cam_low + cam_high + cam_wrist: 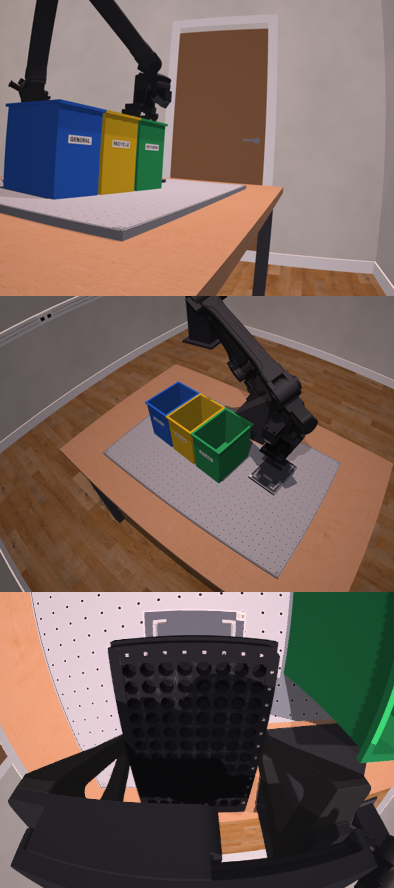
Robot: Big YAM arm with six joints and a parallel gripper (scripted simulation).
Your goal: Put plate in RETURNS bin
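Now: the green returns bin 60 mm ahead of my hand, 200 mm to the right of it and 80 mm below it. The rest, counted from my hand: black 96-well plate: right at my hand; then plate nest N1: 160 mm below; then yellow recycle bin: 30 mm ahead, 320 mm to the right, 80 mm below.
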